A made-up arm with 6 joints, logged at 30 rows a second.
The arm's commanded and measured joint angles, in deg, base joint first. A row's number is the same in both.
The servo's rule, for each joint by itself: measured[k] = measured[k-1] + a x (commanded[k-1-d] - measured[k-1]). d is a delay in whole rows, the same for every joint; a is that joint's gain. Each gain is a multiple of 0.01, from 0.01 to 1. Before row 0 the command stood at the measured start. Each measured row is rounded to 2 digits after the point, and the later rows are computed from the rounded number. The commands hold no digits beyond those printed.
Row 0, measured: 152.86 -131.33 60.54 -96.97 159.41 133.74
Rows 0 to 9, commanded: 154.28 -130.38 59.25 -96.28 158.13 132.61; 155.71 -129.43 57.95 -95.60 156.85 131.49; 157.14 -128.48 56.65 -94.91 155.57 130.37; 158.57 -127.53 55.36 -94.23 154.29 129.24; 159.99 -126.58 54.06 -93.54 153.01 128.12; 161.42 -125.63 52.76 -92.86 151.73 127.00; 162.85 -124.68 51.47 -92.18 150.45 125.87; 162.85 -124.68 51.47 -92.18 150.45 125.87; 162.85 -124.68 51.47 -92.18 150.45 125.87; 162.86 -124.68 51.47 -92.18 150.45 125.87
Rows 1 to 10, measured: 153.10 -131.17 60.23 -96.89 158.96 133.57; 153.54 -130.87 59.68 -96.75 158.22 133.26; 154.15 -130.46 58.95 -96.55 157.29 132.83; 154.90 -129.96 58.09 -96.29 156.24 132.29; 155.77 -129.39 57.12 -95.99 155.11 131.66; 156.73 -128.75 56.07 -95.65 153.93 130.96; 157.77 -128.06 54.97 -95.27 152.71 130.20; 158.63 -127.49 54.13 -94.93 151.92 129.55; 159.35 -127.01 53.49 -94.63 151.41 129.00; 159.95 -126.61 53.01 -94.36 151.07 128.53
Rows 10 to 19, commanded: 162.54 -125.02 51.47 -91.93 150.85 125.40; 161.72 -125.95 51.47 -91.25 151.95 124.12; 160.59 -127.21 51.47 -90.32 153.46 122.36; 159.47 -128.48 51.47 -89.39 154.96 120.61; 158.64 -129.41 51.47 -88.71 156.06 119.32; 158.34 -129.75 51.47 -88.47 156.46 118.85; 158.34 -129.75 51.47 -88.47 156.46 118.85; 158.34 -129.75 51.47 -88.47 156.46 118.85; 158.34 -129.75 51.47 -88.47 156.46 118.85; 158.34 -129.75 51.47 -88.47 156.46 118.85
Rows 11 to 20, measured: 160.39 -126.34 52.64 -94.09 150.99 128.06; 160.62 -126.27 52.36 -93.78 151.33 127.47; 160.61 -126.43 52.15 -93.40 152.08 126.70; 160.42 -126.78 51.99 -92.96 153.09 125.79; 160.12 -127.23 51.87 -92.49 154.13 124.82; 159.82 -127.66 51.77 -92.05 154.95 123.92; 159.57 -128.02 51.70 -91.66 155.48 123.16; 159.36 -128.31 51.64 -91.31 155.82 122.51; 159.19 -128.55 51.60 -91.00 156.04 121.96; 159.05 -128.75 51.57 -90.72 156.19 121.49
